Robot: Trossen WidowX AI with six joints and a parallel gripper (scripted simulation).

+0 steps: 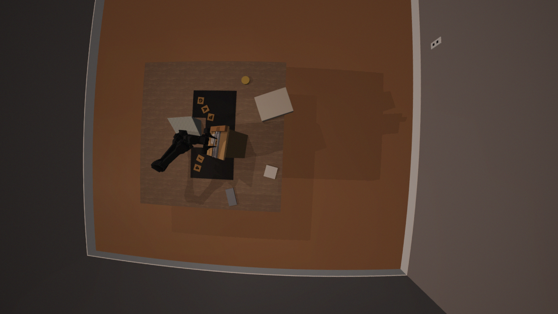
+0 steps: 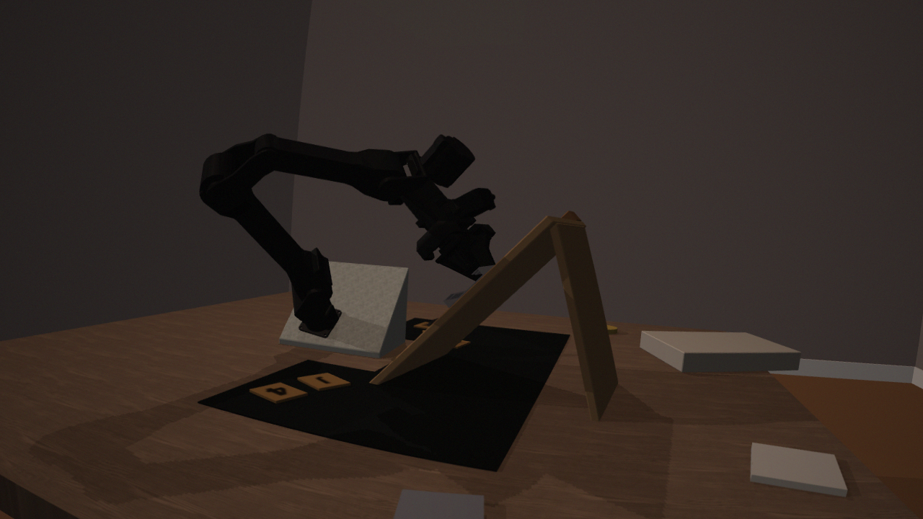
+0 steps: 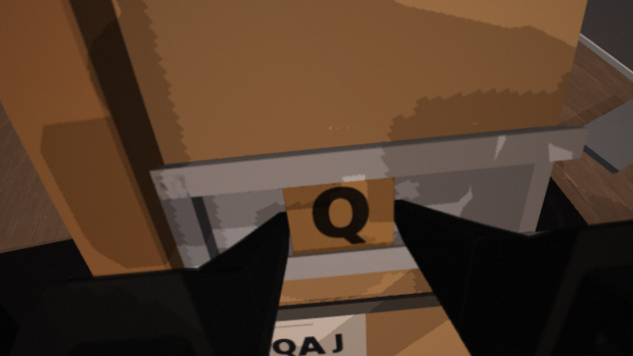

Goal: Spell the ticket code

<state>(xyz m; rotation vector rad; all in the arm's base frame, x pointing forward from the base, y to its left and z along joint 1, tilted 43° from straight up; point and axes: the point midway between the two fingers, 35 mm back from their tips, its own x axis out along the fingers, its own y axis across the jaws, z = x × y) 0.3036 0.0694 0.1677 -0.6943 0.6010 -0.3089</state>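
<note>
The white ticket lies 8 cm below my gripper tip, 7 cm behind it and 3 cm to the left of it. The rest, counted from my gripper tip: black mat: 16 cm below, 14 cm behind, 8 cm to the left; then q tile: right at my gripper tip; then j tile: 20 cm behind, 15 cm below, 14 cm to the right.
</note>
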